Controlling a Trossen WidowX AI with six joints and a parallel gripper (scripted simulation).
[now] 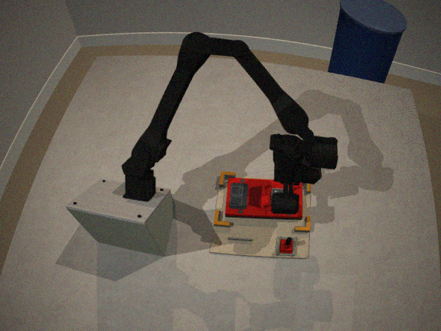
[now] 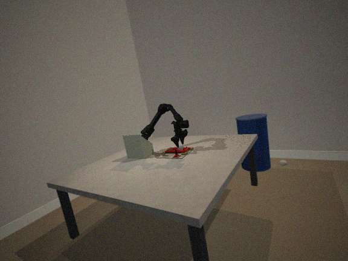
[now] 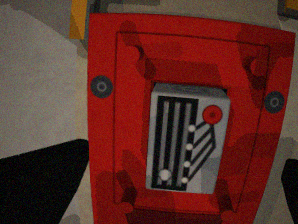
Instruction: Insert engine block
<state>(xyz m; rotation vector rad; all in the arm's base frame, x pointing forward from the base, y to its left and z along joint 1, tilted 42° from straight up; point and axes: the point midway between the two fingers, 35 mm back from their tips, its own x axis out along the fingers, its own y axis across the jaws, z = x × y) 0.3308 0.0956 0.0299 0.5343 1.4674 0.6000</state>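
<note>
My gripper tip is now 3 cm above the engine block and 1 cm to the right of it.
</note>
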